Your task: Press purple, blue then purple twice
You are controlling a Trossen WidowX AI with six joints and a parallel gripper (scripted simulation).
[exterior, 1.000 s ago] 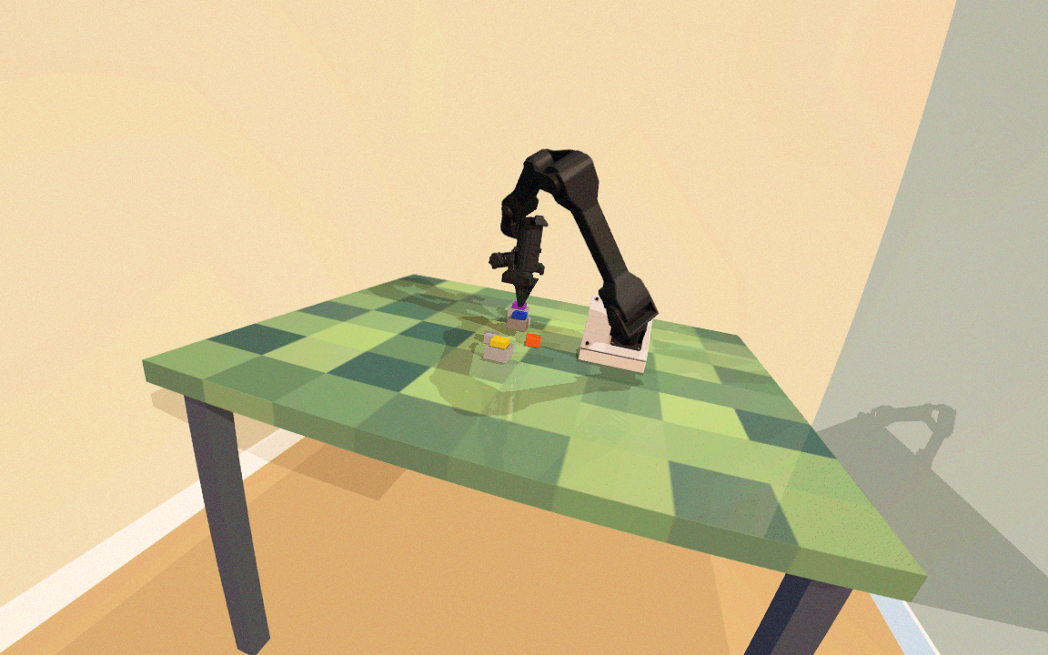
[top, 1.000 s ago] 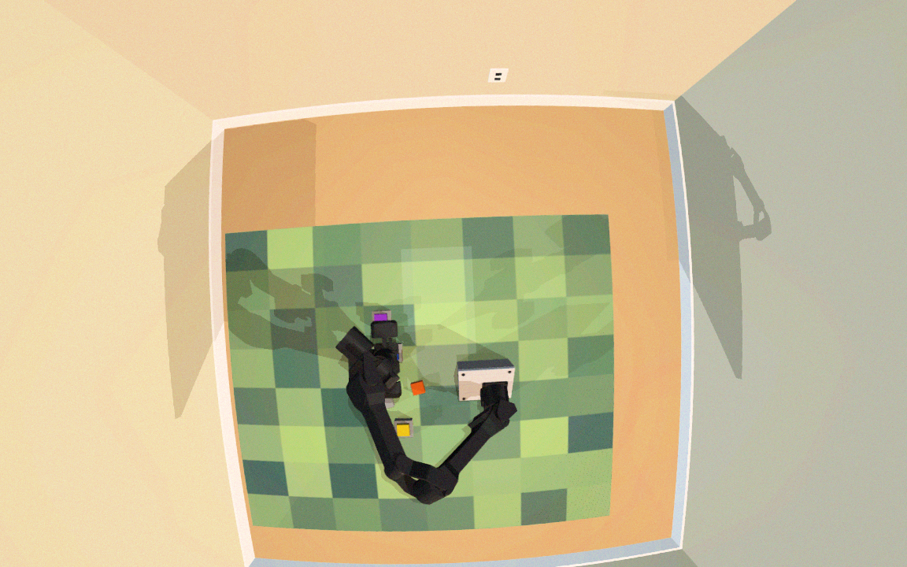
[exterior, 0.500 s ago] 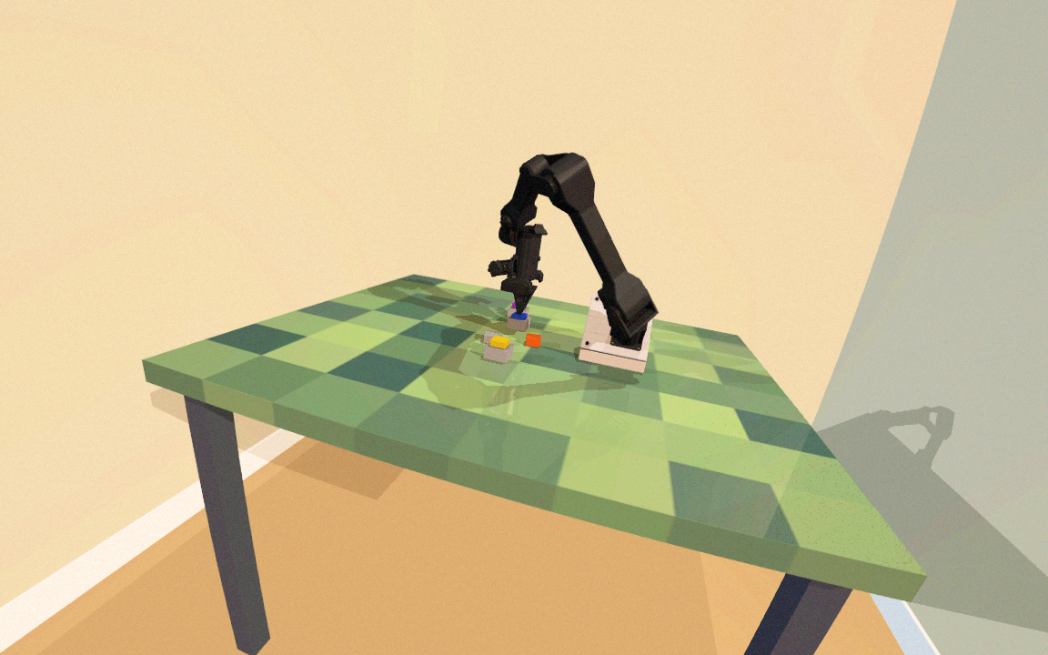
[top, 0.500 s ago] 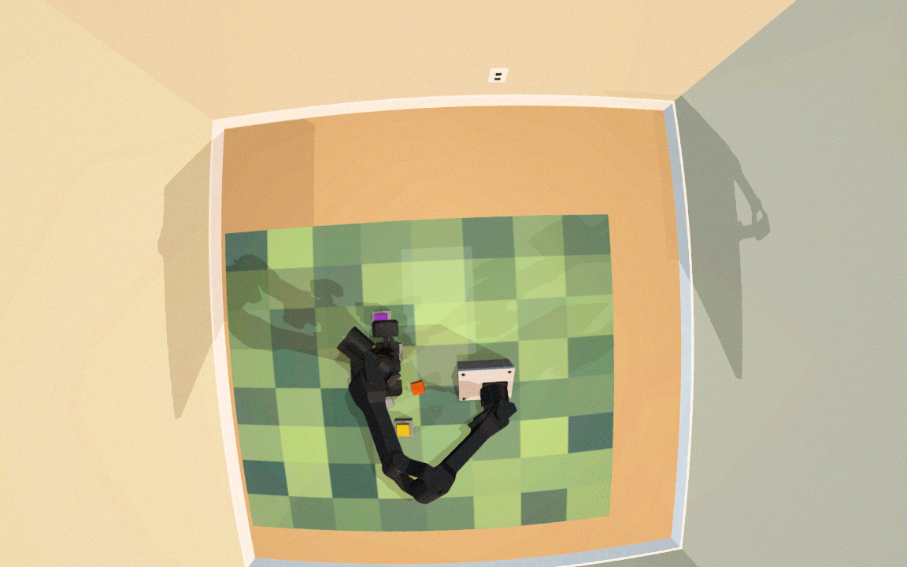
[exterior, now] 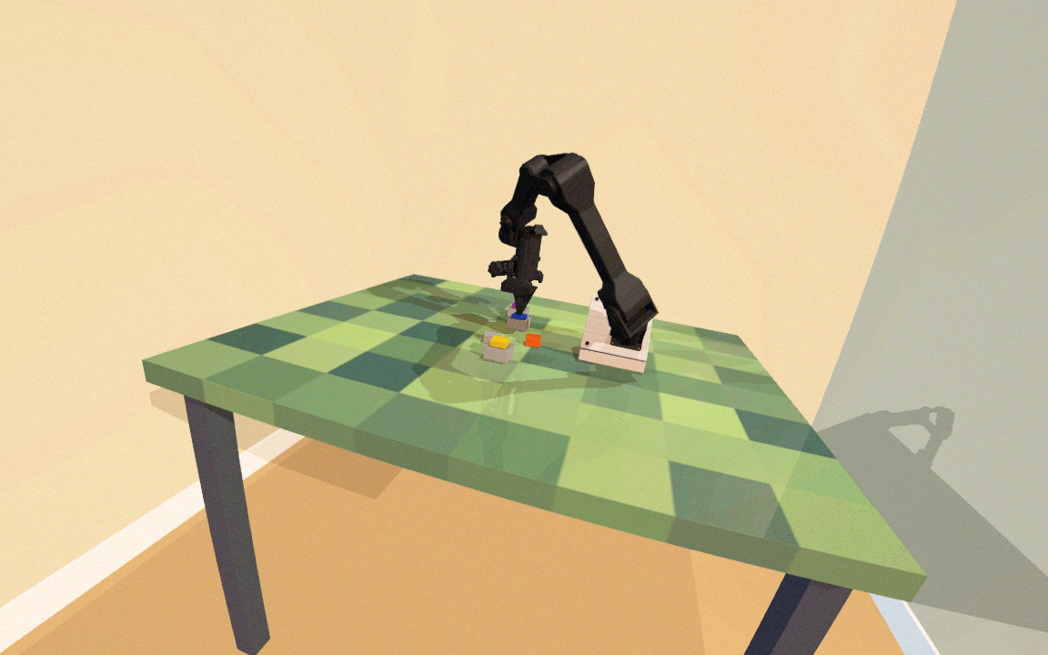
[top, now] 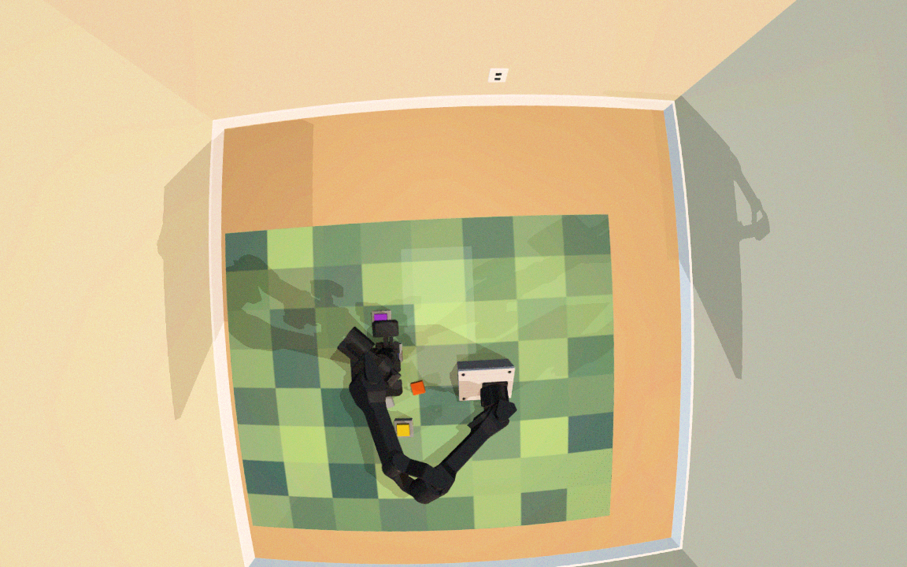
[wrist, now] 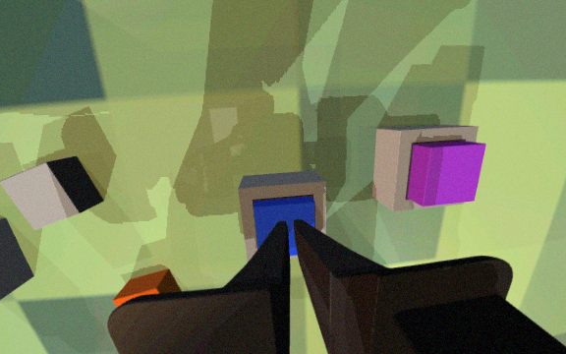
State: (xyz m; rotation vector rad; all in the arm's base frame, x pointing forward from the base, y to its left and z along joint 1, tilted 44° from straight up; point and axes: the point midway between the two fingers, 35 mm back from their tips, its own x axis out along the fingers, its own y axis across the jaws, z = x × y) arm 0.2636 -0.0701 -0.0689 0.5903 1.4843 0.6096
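Right now the blue button is 10 mm below my gripper tip. Also, from my gripper tip: orange block: 60 mm behind, 100 mm to the left, 20 mm below; then grey block: 20 mm ahead, 140 mm to the left, 20 mm below; then purple button: 20 mm ahead, 90 mm to the right.
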